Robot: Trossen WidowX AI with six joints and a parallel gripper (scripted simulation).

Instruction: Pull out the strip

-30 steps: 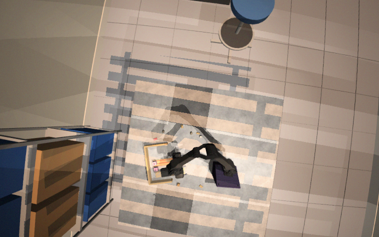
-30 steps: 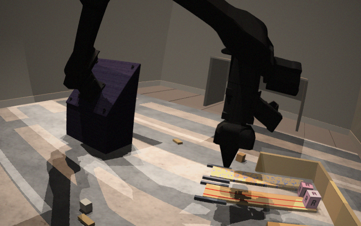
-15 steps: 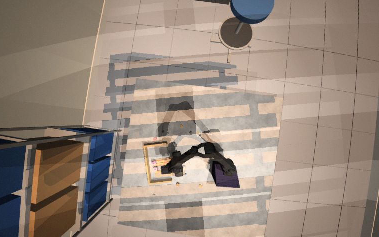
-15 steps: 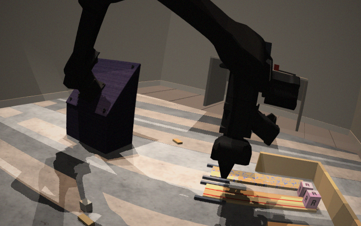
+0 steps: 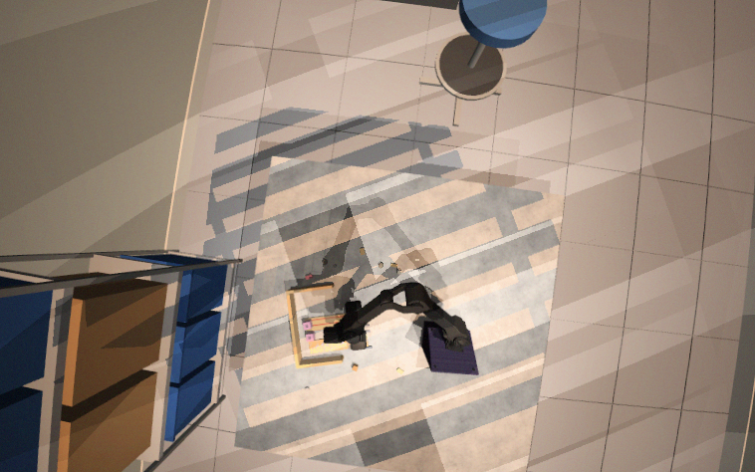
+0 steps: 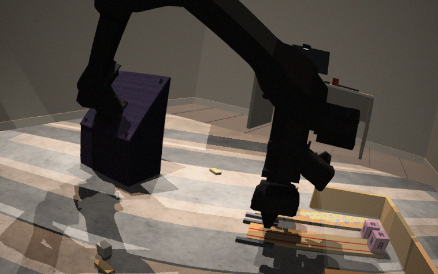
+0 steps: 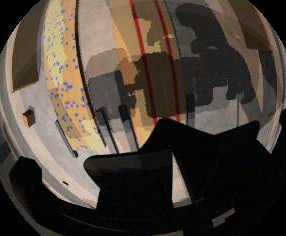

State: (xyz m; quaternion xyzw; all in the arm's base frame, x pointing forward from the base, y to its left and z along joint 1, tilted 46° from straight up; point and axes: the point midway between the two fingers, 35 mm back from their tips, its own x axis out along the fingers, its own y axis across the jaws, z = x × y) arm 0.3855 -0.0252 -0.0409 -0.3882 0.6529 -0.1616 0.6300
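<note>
The red-lined strip is 9 cm ahead of my gripper tip, 3 cm to the left of it and 1 cm below it.
</note>
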